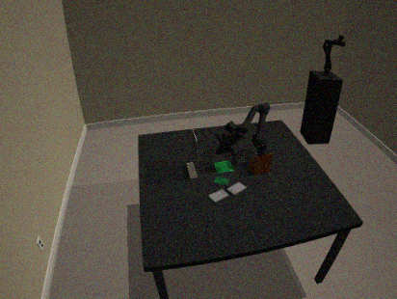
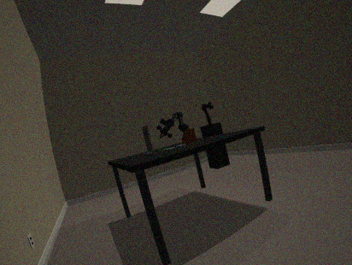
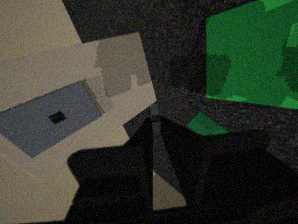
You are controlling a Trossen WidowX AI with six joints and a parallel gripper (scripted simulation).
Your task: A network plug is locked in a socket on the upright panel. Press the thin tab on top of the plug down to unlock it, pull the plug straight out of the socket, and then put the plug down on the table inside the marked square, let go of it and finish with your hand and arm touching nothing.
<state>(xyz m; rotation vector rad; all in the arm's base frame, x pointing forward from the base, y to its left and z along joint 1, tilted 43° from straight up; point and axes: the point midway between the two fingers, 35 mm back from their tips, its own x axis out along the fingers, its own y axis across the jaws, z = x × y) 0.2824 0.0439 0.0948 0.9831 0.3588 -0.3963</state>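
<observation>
Now: the green marked square 13 cm below my gripper tip, 6 cm behind it and 3 cm to the right of it. Also, from my gripper tip: upright panel (15 cm ahead).
</observation>
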